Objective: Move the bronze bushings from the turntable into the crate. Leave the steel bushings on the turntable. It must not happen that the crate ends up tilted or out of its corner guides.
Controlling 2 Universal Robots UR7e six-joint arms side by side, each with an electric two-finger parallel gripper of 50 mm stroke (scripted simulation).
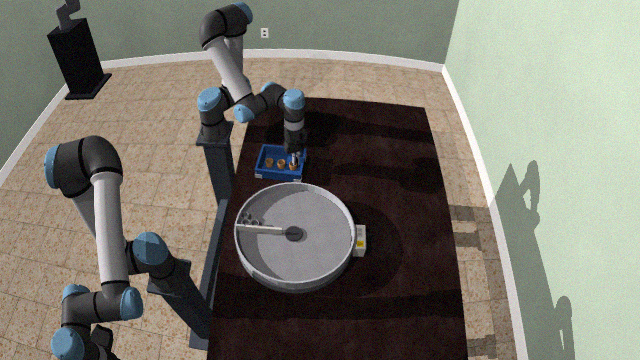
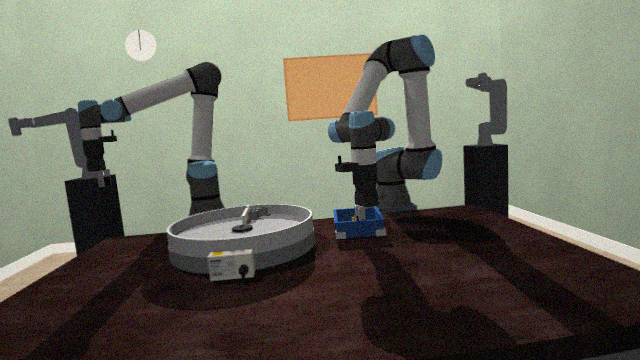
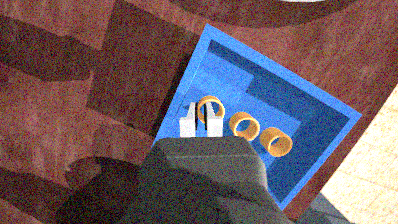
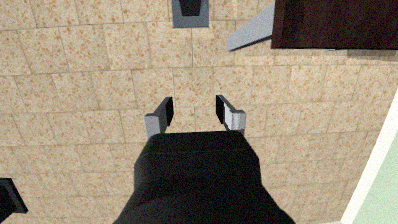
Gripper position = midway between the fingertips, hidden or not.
Observation:
I see my left gripper (image 2: 361, 226), my right gripper (image 2: 105, 185) and a blue crate (image 1: 275, 152).
The blue crate also shows in image 2 (image 2: 374, 220) and in image 3 (image 3: 243, 80). My left gripper is seen too in image 3 (image 3: 200, 110). My right gripper also shows in image 4 (image 4: 194, 104). Image 4 misses the blue crate: it is out of frame.

